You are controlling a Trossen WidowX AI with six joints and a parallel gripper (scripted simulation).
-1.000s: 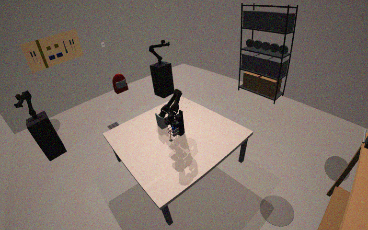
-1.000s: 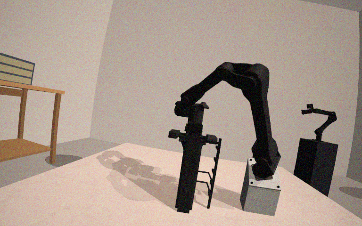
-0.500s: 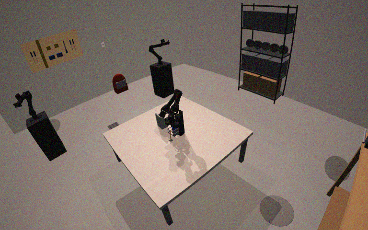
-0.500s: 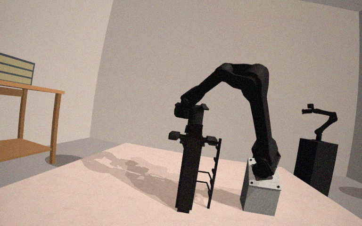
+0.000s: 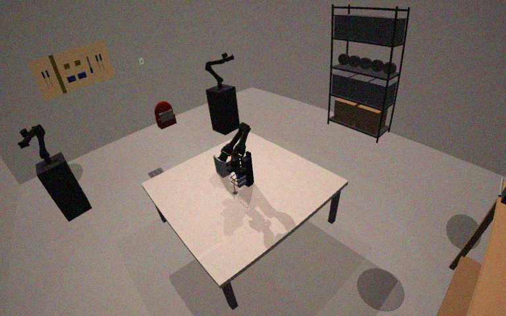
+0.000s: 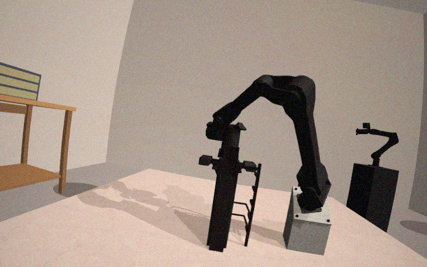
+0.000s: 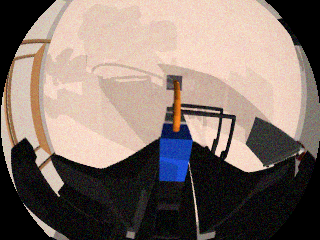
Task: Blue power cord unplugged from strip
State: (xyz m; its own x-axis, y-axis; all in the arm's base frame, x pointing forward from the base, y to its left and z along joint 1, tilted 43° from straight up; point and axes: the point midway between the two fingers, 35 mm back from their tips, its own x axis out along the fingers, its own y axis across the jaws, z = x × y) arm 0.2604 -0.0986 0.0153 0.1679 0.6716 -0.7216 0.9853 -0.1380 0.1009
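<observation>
Now: the blue plug 30 mm to the left of my gripper tip. From my gripper tip the other things lie so: thin black rack 90 mm to the left, 80 mm behind, 10 mm below.
</observation>
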